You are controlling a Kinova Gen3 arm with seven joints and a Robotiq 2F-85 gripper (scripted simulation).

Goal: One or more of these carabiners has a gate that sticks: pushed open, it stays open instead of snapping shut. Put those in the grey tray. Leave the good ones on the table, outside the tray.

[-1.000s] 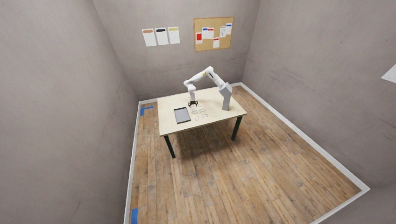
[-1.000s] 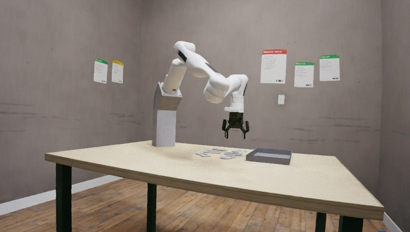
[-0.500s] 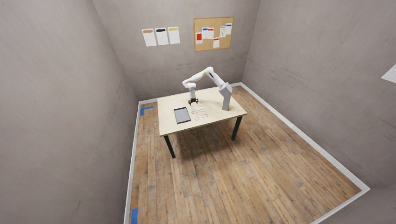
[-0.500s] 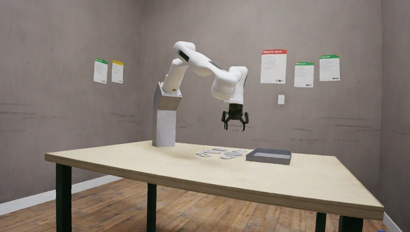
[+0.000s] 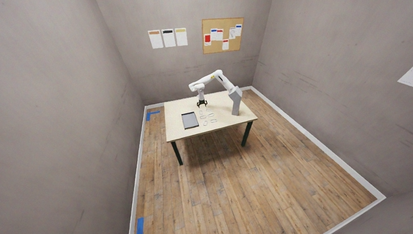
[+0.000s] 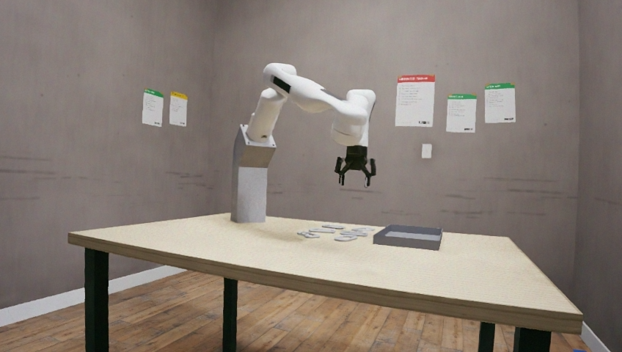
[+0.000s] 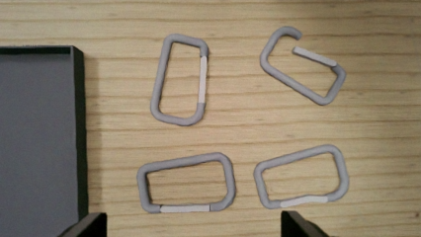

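Right now my hand is 3 cm short of the carabiner gate, 3 cm to the right of it and 18 cm above it. From my hand the other things lie so: grey tray (21 cm ahead, 3 cm to the right, 17 cm below).
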